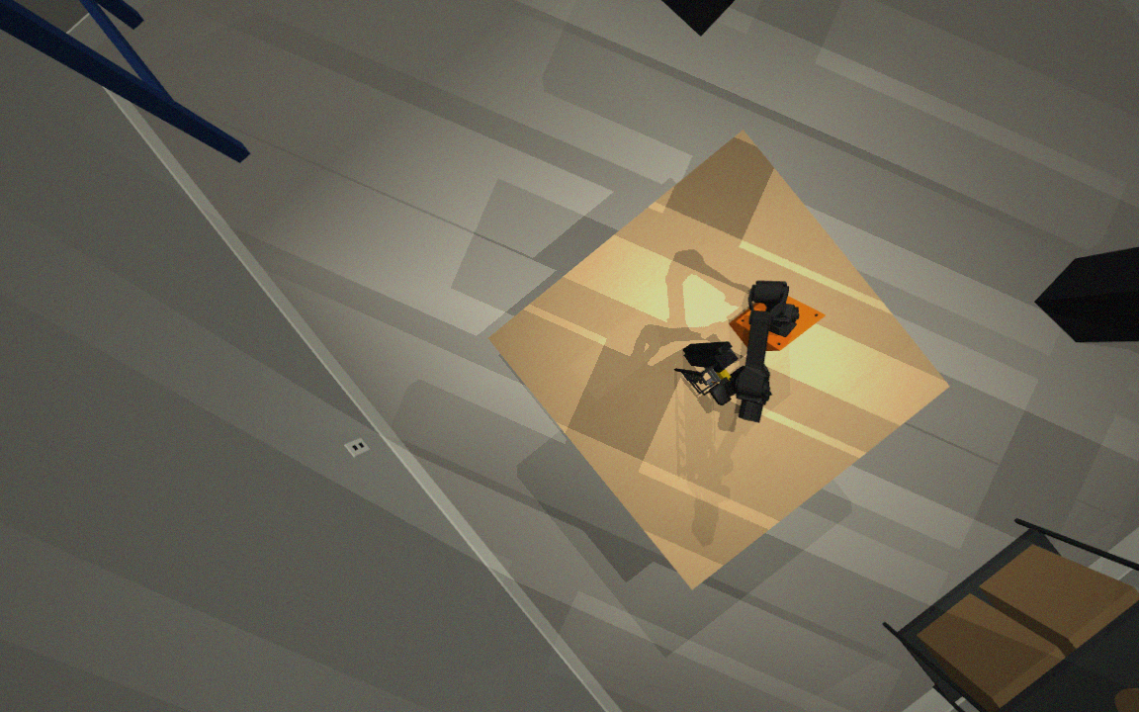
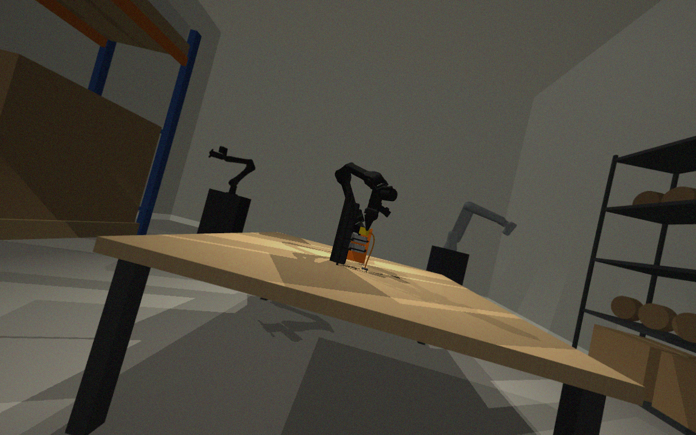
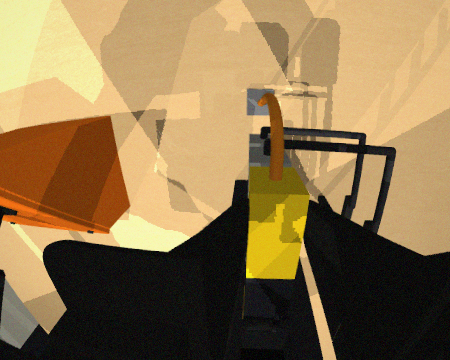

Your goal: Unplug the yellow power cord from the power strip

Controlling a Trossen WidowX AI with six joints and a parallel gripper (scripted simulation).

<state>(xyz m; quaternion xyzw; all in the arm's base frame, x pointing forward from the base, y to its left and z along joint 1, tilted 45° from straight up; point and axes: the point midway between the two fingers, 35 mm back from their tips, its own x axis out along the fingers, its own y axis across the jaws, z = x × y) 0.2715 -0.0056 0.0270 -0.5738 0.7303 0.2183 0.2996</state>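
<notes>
My gripper tip is 3 cm to the left of the yellow plug.
</notes>
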